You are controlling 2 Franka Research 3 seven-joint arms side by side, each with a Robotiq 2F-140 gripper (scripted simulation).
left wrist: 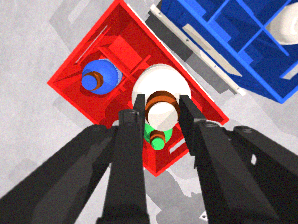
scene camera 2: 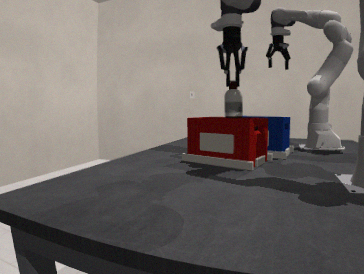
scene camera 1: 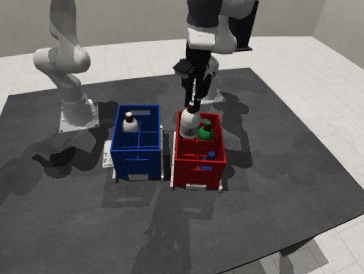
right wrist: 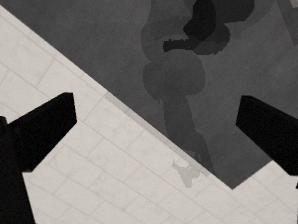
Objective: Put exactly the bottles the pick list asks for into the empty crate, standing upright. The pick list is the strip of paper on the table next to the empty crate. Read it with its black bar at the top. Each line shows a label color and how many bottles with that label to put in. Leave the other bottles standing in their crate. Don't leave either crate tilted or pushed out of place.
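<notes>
The left gripper (scene camera 1: pixel 191 108) is visible in the scene along with the right gripper (right wrist: pixel 157 109). Further views catch the left gripper (left wrist: pixel 161 107), (scene camera 2: pixel 232 86). A white bottle (left wrist: pixel 161 84) is there too, as are a red crate (scene camera 1: pixel 187 152) and a blue crate (scene camera 1: pixel 126 158), (scene camera 2: pixel 278 138). In the right wrist view the red crate is out of frame, and in the right wrist view the blue crate is out of frame as well.
</notes>
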